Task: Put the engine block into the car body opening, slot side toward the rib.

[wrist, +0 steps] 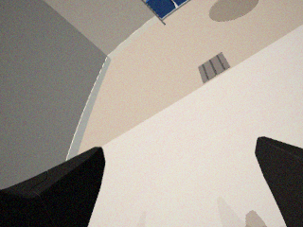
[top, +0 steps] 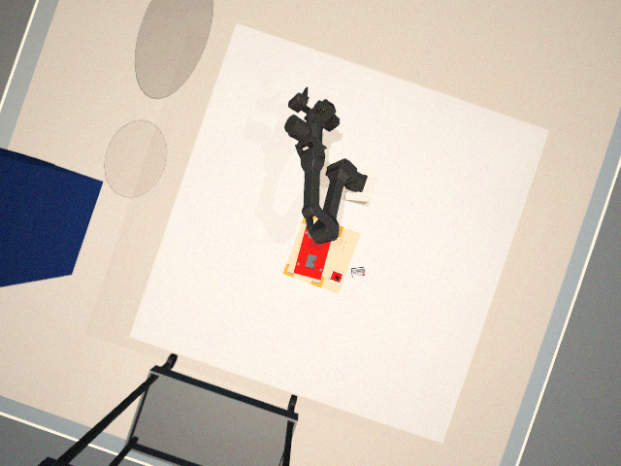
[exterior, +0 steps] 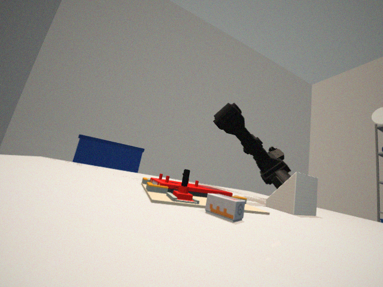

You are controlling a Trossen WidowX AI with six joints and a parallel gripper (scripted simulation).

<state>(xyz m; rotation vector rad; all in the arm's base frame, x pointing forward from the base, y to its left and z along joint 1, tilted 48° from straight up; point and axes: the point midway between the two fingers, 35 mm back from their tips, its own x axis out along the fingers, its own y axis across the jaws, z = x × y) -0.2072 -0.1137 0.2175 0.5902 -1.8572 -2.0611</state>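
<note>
My gripper tip is now 550 mm short of the engine block, 360 mm to the right of it and 120 mm above it.
</note>
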